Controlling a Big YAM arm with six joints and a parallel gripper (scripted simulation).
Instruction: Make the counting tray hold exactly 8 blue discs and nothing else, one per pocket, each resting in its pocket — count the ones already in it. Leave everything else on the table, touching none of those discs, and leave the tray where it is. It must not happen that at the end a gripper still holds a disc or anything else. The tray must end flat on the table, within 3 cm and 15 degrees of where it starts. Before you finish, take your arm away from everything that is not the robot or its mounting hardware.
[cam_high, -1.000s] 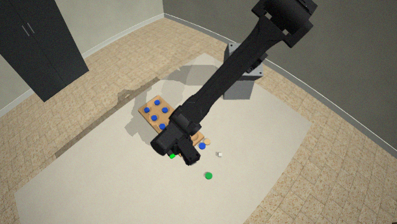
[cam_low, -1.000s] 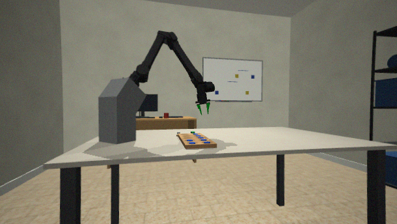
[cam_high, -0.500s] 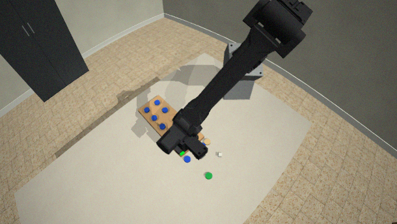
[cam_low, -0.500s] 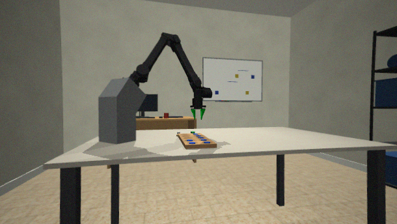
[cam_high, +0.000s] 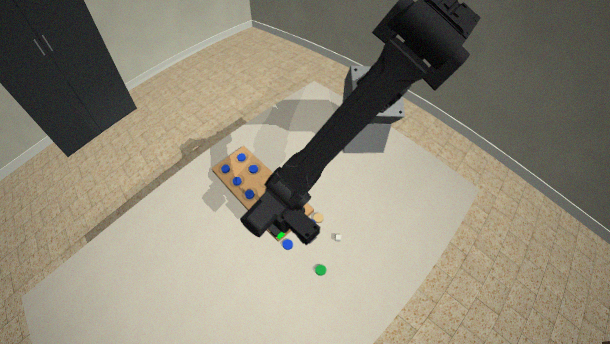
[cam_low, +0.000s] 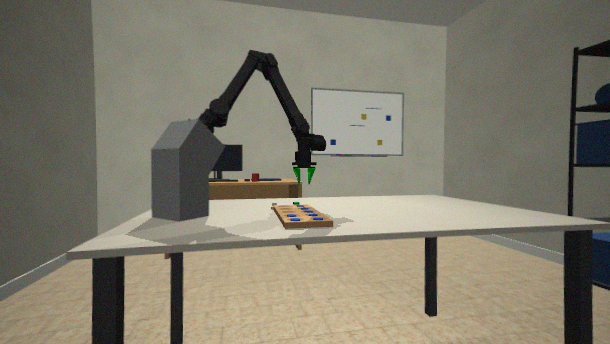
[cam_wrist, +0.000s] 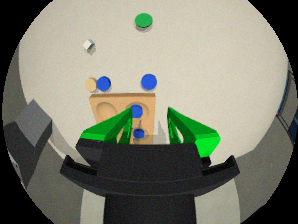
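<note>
My gripper is now 230 mm to the left of the wooden counting tray, 110 mm above it and 20 mm past it. The rest, counted from my hand: green disc (130 mm to the left, 110 mm below, 40 mm behind); then tan disc (130 mm behind, 110 mm below, 30 mm to the right); then small white cube (140 mm behind, 110 mm below, 70 mm to the left).
</note>
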